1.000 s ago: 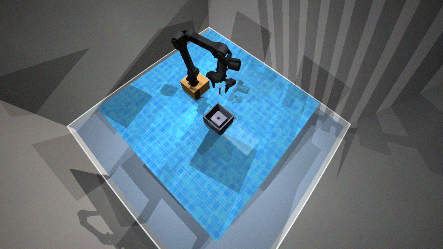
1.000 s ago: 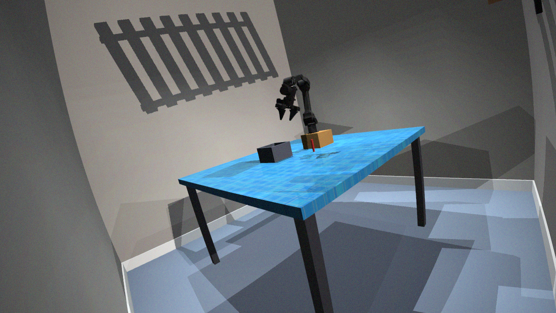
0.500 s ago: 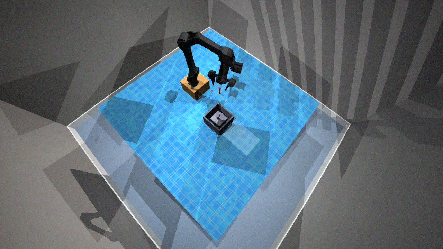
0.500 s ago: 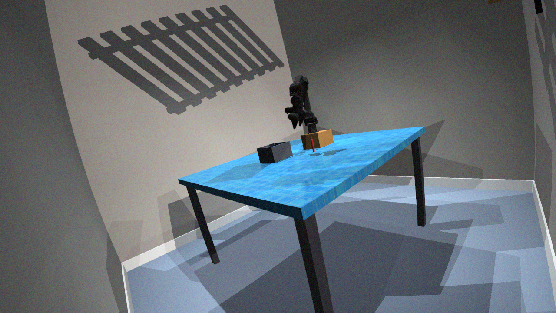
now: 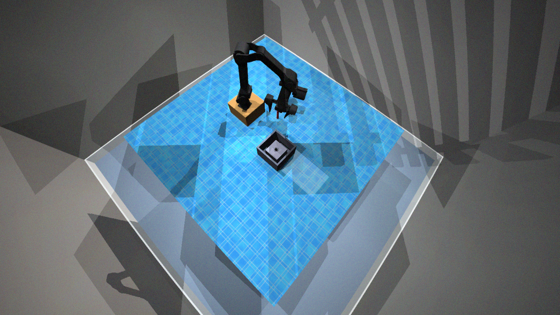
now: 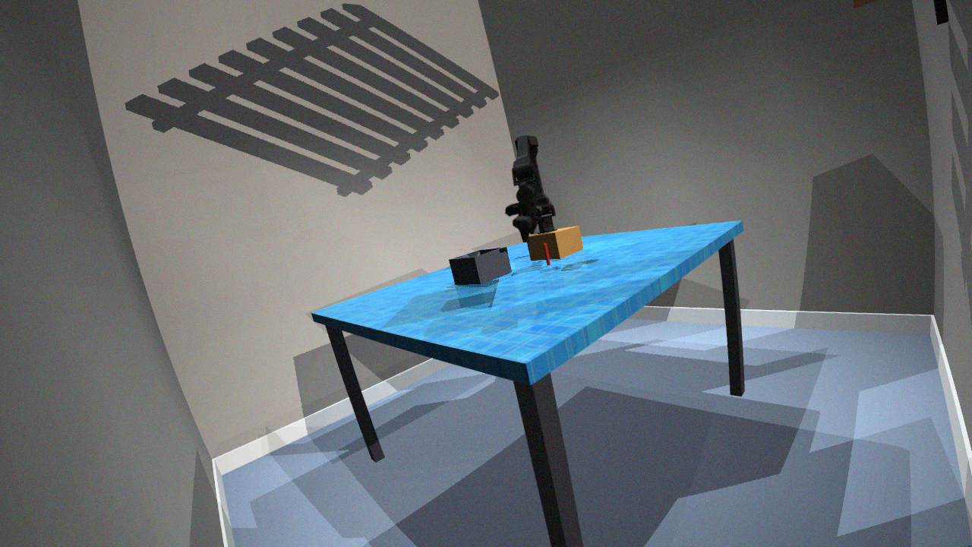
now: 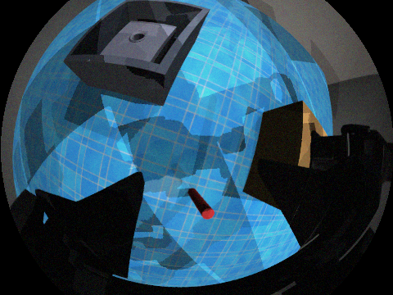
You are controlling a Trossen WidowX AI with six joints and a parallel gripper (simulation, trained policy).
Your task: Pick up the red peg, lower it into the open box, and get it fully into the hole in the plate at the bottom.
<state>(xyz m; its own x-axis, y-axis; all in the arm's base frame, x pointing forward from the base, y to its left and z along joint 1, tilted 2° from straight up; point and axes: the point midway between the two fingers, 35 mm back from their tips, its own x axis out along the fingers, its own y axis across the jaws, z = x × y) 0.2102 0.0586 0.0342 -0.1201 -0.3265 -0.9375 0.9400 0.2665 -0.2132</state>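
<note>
My gripper tip is now 7 cm above the red peg, 5 cm to the right of it and 3 cm past it. Round my gripper tip: grey plate (16 cm to the right, 11 cm ahead, 7 cm below); then dark box (16 cm to the right, 11 cm ahead, 9 cm below).
</note>
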